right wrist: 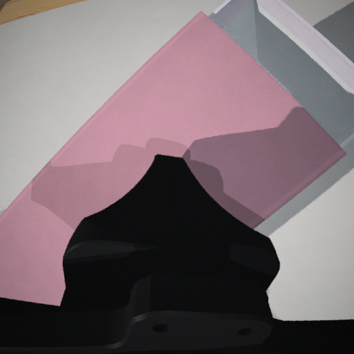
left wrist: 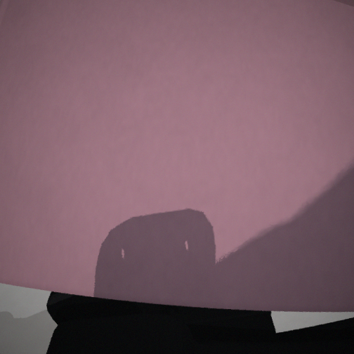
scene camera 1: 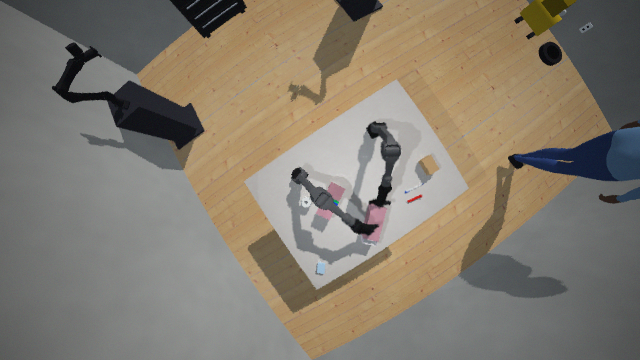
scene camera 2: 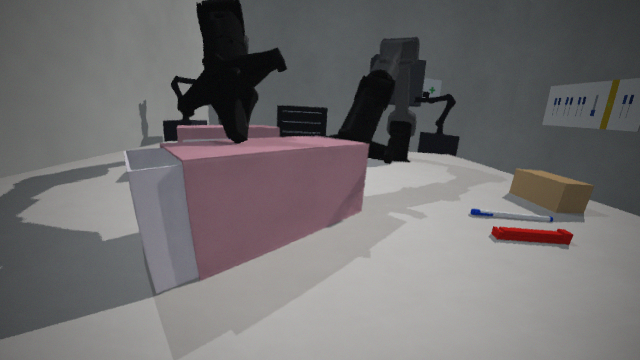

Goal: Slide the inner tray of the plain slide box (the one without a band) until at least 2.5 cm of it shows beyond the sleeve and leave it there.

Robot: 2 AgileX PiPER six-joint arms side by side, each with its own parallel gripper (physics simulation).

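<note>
The plain slide box's pink sleeve [scene camera 1: 377, 216] [scene camera 2: 280, 200] [left wrist: 170, 125] [right wrist: 190, 90] lies on the table with no band showing. Its pale inner tray [scene camera 1: 369, 243] [scene camera 2: 165, 225] [right wrist: 295, 65] sticks out well beyond the sleeve at the end away from my left gripper. My right gripper [scene camera 1: 374, 229] [scene camera 2: 239, 136] [right wrist: 166, 173] is shut and empty, its tips down at the sleeve's top. My left gripper [scene camera 1: 380, 202] [scene camera 2: 382, 150] is at the sleeve's other end; it looks shut, and its tips are hidden by the sleeve in the left wrist view.
Another pink box [scene camera 1: 336, 190] [scene camera 2: 225, 131] lies partly under the right arm. A tan block [scene camera 1: 429, 165] [scene camera 2: 542, 187], a blue-white pen [scene camera 1: 414, 188] [scene camera 2: 510, 216] and a red bar [scene camera 1: 414, 198] [scene camera 2: 532, 235] lie to the right. A light blue block [scene camera 1: 320, 268] is near the table's lower corner.
</note>
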